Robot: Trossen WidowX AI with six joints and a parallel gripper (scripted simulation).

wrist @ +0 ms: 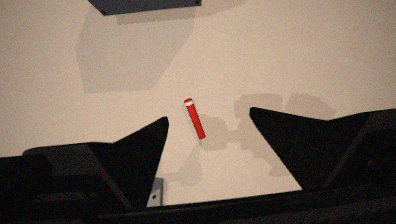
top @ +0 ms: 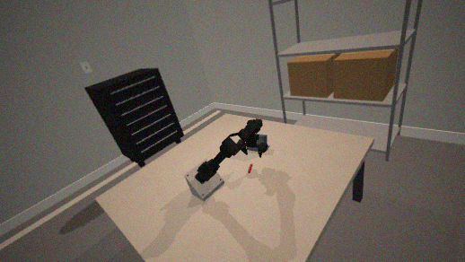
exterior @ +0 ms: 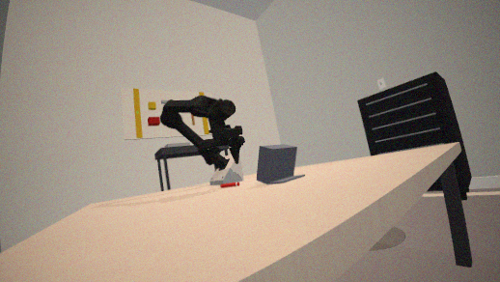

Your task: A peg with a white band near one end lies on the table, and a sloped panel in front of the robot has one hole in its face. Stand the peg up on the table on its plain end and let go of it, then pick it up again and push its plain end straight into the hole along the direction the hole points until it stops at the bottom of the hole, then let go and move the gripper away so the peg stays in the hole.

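My gripper tip is now 20 mm past the red peg, 20 mm to the right of it and 70 mm above it. Also, from my gripper tip: grey sloped panel (160 mm ahead, 80 mm to the left, 20 mm below).
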